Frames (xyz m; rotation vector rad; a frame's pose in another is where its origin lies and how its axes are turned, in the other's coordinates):
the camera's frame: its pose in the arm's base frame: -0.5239 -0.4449 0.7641 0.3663 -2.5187 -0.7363
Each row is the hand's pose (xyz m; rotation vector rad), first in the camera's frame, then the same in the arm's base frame.
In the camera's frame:
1: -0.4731 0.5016 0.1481 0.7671 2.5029 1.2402
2: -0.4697 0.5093 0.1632 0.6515 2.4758 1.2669
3: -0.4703 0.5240 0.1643 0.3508 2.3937 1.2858
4: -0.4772 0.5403 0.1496 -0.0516 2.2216 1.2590
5: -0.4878 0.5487 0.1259 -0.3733 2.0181 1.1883
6: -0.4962 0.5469 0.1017 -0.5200 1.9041 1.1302
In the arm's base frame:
1: -0.2593 0.2088 0.7589 -0.1661 -0.0653 0.8856
2: -0.2710 0.2203 0.7534 -0.2049 -0.0861 0.8070
3: -0.2727 0.2331 0.7606 -0.2770 -0.1446 0.5882
4: -0.2611 0.2427 0.7780 -0.3568 -0.2472 0.2642
5: -0.2408 0.2433 0.7962 -0.4065 -0.3587 -0.0342
6: -0.2209 0.2346 0.8098 -0.4171 -0.4204 -0.1887

